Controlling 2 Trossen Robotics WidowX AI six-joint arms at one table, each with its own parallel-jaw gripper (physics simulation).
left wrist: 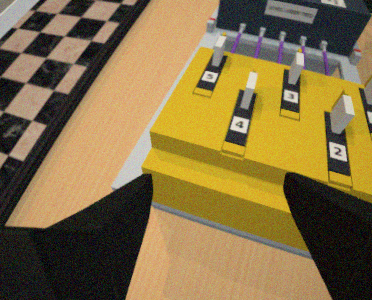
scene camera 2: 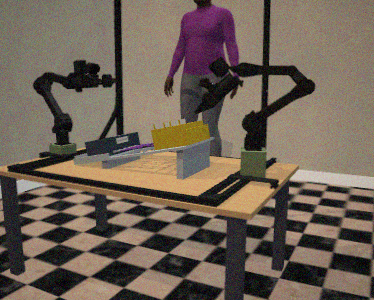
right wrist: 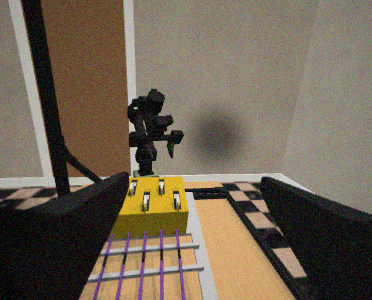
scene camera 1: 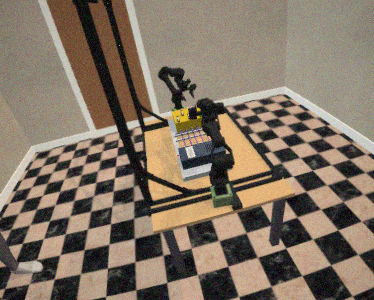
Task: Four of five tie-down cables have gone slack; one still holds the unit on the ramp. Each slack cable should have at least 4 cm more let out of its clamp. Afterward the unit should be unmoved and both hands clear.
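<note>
The yellow clamp block sits at the raised end of the grey ramp. In the left wrist view, lever 5, lever 4, lever 3 and lever 2 stand up from their slots; clamp 1 is cut off. Purple cables run to the dark blue unit; which are slack cannot be told. My left gripper is open, empty, above the block's raised end. My right gripper is open, empty, high above the ramp.
The ramp stands on a wooden table with a black frame along its edges. Black uprights rise at one side. A person in a purple top stands behind the table in scene camera 2.
</note>
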